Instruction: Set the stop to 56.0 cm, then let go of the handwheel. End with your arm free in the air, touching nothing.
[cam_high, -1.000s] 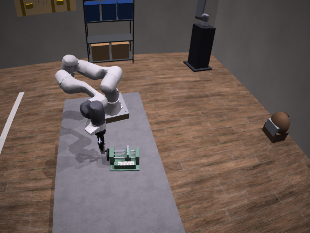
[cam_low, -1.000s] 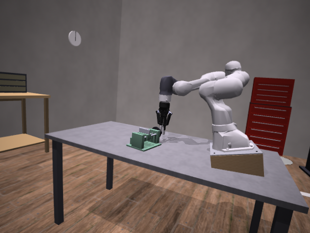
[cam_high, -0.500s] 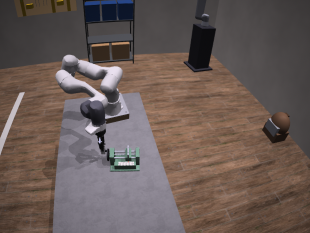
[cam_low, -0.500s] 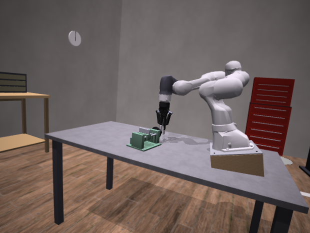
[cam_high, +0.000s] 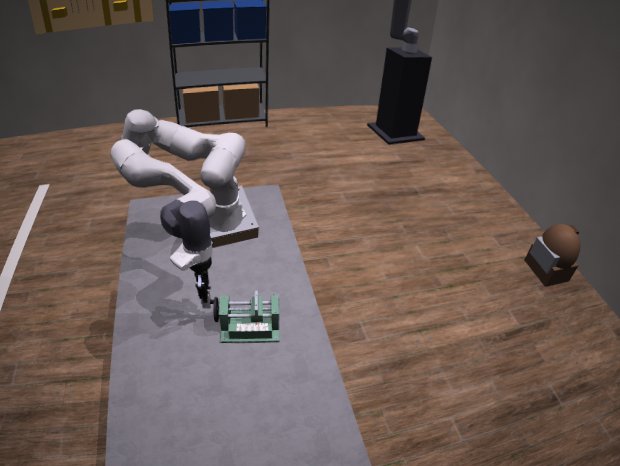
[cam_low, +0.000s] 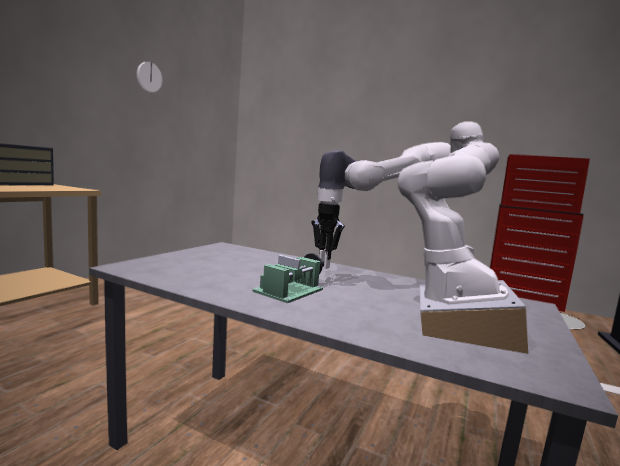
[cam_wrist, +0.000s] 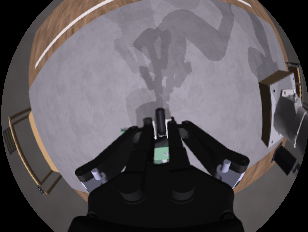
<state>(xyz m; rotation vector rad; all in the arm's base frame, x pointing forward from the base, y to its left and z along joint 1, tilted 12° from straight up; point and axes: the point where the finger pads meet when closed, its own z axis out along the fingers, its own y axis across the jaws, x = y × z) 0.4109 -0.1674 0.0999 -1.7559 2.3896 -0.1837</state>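
Right now the black handwheel is 10 mm ahead of my hand, 20 mm to the left of it and 20 mm below it. Also, from my hand: stop carriage: 90 mm ahead, 150 mm to the left, 10 mm below.
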